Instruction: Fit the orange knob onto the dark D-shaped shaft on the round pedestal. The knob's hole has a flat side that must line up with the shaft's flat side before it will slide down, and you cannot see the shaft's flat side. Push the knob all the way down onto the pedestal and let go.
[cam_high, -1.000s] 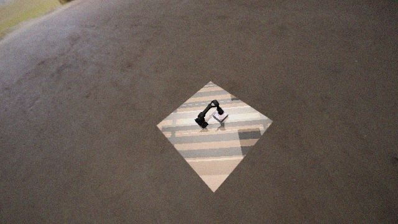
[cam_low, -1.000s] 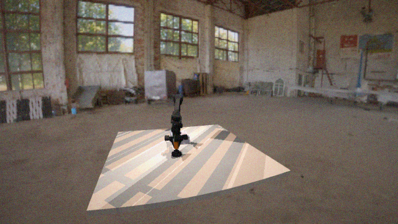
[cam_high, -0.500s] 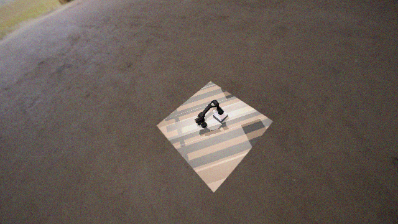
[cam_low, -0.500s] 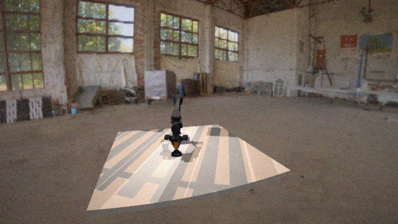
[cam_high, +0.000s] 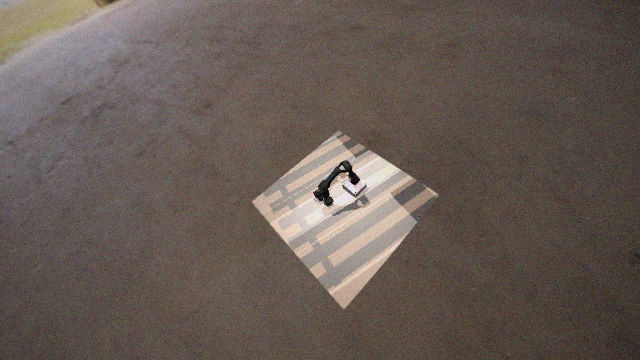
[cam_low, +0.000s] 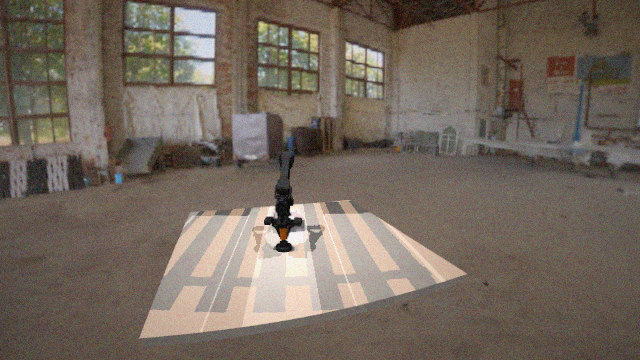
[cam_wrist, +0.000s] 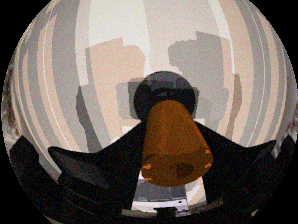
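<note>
Right now my gripper tip is 2 cm below the orange knob. Also, from my gripper tip: dark round pedestal: 4 cm below.
</note>
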